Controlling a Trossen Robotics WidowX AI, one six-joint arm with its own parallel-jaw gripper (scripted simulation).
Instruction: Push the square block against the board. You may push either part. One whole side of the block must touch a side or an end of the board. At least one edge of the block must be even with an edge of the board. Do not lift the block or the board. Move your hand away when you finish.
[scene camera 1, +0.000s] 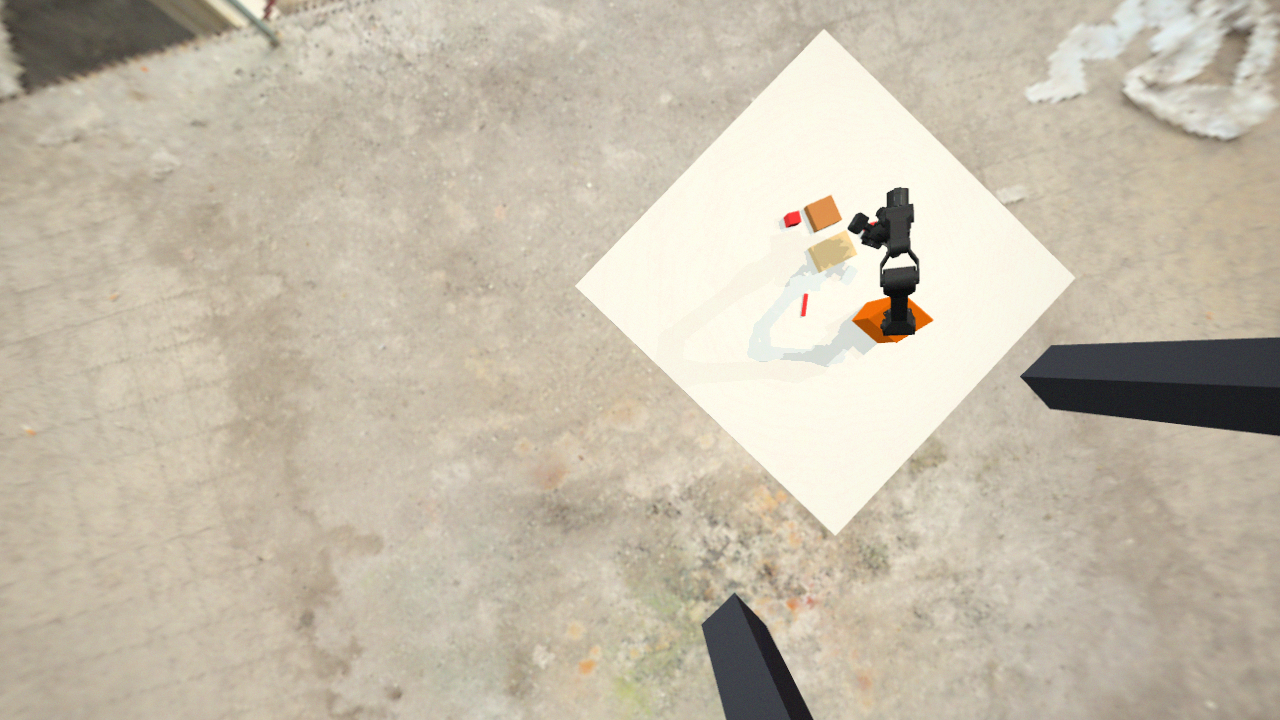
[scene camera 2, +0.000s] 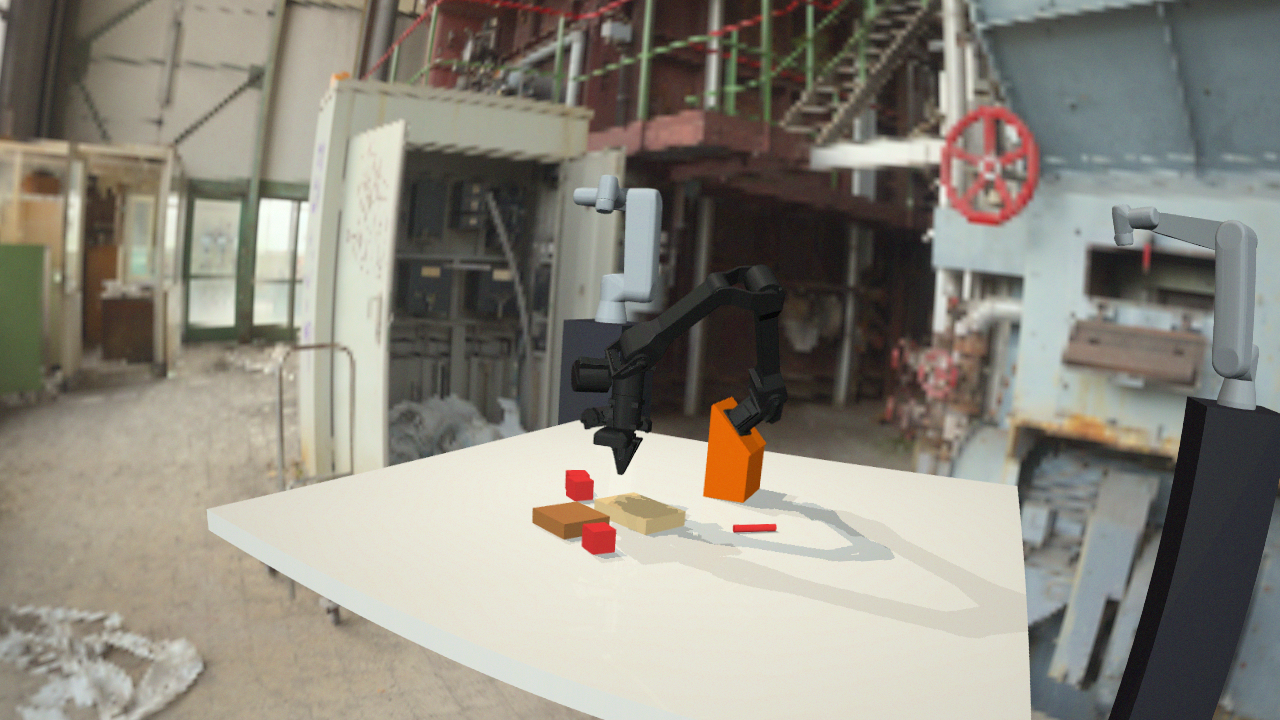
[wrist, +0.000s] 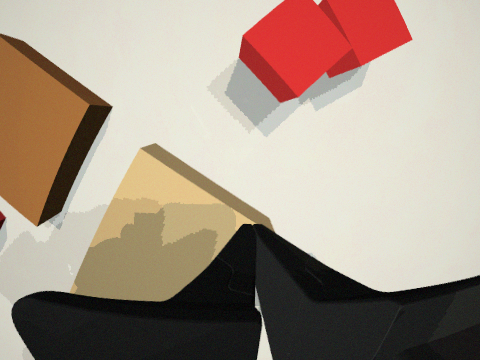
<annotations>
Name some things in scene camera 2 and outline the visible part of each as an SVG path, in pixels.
My gripper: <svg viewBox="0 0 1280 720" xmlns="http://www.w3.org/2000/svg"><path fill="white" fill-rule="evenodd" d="M612 393L612 397L608 399L610 406L585 409L581 413L580 422L583 423L584 429L603 427L593 433L593 444L611 447L617 474L623 475L643 440L643 437L636 436L634 432L645 430L645 433L650 433L652 431L652 421L649 417L641 416L642 406L645 404L643 395L626 396Z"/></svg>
A tan board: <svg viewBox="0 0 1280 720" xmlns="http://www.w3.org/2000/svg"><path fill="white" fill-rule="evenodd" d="M594 510L609 516L611 521L644 535L685 526L686 511L668 504L665 505L635 492L595 499Z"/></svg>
A brown square block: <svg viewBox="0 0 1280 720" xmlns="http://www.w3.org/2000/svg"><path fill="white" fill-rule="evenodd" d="M610 517L578 501L532 509L533 523L562 539L582 536L583 524L605 522L609 525Z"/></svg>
A red cube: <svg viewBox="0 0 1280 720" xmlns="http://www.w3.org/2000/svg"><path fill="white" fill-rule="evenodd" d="M615 528L612 528L605 522L583 524L582 548L592 555L615 552Z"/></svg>
</annotations>
